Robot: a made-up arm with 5 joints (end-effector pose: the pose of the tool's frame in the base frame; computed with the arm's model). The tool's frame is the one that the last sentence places. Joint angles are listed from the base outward.
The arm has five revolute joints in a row. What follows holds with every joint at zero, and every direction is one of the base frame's.
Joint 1 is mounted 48.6 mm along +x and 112.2 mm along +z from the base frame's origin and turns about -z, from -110 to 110 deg.
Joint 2 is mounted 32.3 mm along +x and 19.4 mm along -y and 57.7 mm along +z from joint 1 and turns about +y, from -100 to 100 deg.
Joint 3 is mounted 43.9 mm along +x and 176.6 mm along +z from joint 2 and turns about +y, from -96.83 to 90.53 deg.
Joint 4 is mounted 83.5 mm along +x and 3.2 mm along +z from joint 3 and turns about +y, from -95 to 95 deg.
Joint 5 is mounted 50.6 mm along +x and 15 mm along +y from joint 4 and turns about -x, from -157.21 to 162.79 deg.
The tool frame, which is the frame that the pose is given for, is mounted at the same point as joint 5; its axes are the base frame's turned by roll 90, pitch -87.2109 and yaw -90 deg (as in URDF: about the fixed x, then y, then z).
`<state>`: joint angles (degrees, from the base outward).
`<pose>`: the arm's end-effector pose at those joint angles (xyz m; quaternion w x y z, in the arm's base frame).
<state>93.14 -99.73 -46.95 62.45 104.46</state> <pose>0.0560 0.2155 0.2769 0.0502 -0.9904 0.1287 0.0037</pose>
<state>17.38 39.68 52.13 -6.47 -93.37</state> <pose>0.2224 -0.0590 0.1438 0.5476 0.0258 -0.0314 -0.8358</pose>
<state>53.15 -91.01 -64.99 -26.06 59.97</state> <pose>-0.1188 0.2160 0.2399 0.7193 0.5699 0.3966 0.0253</pose>
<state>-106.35 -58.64 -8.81 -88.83 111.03</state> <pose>0.0846 -0.1071 0.3980 0.1625 -0.0138 -0.8372 -0.5220</pose>
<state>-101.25 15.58 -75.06 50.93 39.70</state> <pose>0.0116 0.2085 0.4093 0.2330 0.4035 -0.6415 0.6094</pose>
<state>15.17 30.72 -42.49 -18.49 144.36</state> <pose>0.3226 -0.0788 0.3450 0.2245 -0.8494 -0.1748 0.4445</pose>
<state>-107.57 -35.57 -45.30 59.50 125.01</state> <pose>0.0460 0.0228 0.4405 0.2373 0.1053 0.8192 -0.5114</pose>
